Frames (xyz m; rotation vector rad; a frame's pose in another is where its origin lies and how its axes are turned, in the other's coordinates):
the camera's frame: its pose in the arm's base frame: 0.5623 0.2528 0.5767 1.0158 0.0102 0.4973
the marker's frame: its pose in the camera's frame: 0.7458 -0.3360 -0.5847 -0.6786 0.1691 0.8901
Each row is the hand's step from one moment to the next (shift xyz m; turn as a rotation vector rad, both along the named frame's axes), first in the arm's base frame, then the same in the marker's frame.
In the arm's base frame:
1: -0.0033 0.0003 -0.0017 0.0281 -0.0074 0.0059
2: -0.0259 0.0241 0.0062 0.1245 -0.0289 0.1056
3: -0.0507 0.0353 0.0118 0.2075 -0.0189 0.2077
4: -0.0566 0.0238 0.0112 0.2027 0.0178 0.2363
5: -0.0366 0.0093 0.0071 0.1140 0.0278 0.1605
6: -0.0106 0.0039 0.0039 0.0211 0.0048 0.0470
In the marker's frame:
1: -0.0012 0.0034 -0.0010 0.0021 -0.0294 0.0034
2: 0.0183 0.0309 -0.0002 0.0491 -0.1343 0.0839
3: 0.0255 0.0573 0.0044 0.1216 -0.2182 0.1554
4: 0.0140 0.0600 0.0098 0.1655 -0.2058 0.1659
5: 0.0037 0.0372 0.0088 0.1211 -0.1128 0.1102
6: 0.0030 0.0110 0.0037 0.0300 -0.0221 0.0359

